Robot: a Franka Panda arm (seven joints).
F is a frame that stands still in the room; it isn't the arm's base.
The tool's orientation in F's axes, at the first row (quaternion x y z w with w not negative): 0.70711 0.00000 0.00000 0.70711
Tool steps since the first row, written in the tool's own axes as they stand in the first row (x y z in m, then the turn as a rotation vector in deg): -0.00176 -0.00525 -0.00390 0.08 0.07 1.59; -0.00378 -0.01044 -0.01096 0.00 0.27 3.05; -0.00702 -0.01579 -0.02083 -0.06 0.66 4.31; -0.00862 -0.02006 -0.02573 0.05 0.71 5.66
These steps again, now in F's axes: -0.00176 0.00390 -0.00525 0.08 -1.59 0.07; -0.00378 0.01096 -0.01044 0.00 -3.05 0.27; -0.00702 0.02083 -0.01579 -0.06 -4.31 0.66; -0.00862 0.02573 -0.02006 0.05 -5.66 0.71
